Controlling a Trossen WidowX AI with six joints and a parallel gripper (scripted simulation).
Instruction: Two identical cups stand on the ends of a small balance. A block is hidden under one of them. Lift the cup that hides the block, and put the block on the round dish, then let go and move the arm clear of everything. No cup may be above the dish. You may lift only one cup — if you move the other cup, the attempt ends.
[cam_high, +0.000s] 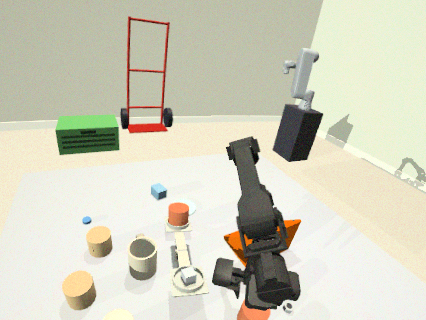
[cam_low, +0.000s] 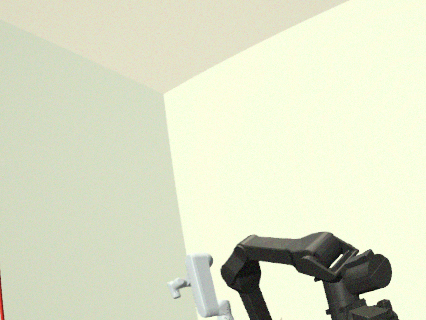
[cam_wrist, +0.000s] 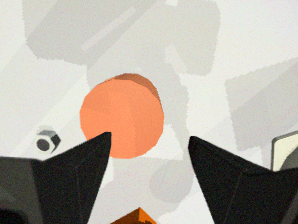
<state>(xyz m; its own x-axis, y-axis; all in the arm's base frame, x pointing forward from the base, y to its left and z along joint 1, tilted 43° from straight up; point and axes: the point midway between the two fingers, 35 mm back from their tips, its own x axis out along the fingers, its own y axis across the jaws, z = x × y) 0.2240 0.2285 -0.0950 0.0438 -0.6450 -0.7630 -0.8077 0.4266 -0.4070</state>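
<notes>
The white block is 110 mm to the right of my gripper tip and 110 mm ahead of it. The rest, counted from my gripper tip: beige mug 230 mm to the right, 210 mm ahead, 50 mm below; orange cup 50 mm below, 30 mm to the left, 20 mm behind; hex nut 140 mm behind, 80 mm below, 30 mm to the left.
</notes>
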